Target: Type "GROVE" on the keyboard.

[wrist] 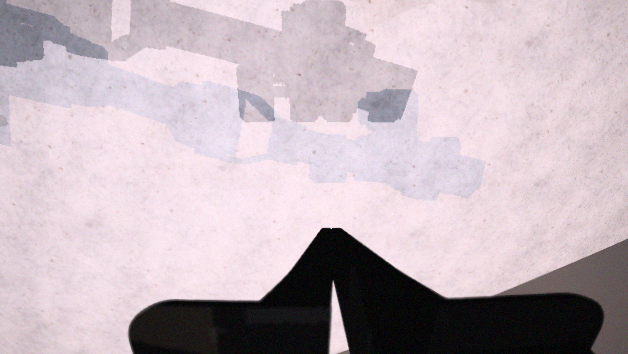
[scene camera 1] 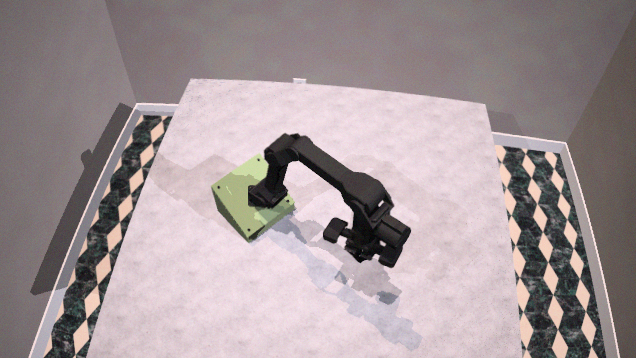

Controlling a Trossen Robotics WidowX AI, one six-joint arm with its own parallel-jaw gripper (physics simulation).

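Where they show: gripper, fingertip midpoint: (wrist: 330, 237) (scene camera 1: 360, 261); arm's base at its link origin: (scene camera 1: 258, 196).
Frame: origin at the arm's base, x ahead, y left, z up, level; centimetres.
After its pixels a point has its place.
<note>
My black gripper (scene camera 1: 359, 260) @[z 12.8, x 23.5, y -33.6 cm] (wrist: 330, 237) @[z 12.8, x 23.5, y -33.6 cm] is shut, with its two fingertips touching and no thing between them. In the scene view it hangs above the pale table (scene camera 1: 200, 310) @[z -8.2, x -21.9, y -32.9 cm] (wrist: 125, 240) @[z -8.2, x -4.1, y -29.8 cm], right of the middle, at the end of the bent arm. In the wrist view the fingers point up the picture over the bare table surface, and shadows of the arm lie on the table beyond the tips. The keyboard that the task names does not show in the scene view or in the wrist view.
A green block (scene camera 1: 232, 202) @[z 1.5, x -8.1, y -2.3 cm] with a sloped look carries the arm's base (scene camera 1: 268, 194) @[z 12.3, x 3.2, y -9.0 cm] left of the middle of the table. Grey walls stand around, and a patterned floor (scene camera 1: 545, 240) lies beyond the table's sides. A table edge shows at the lower right in the wrist view.
</note>
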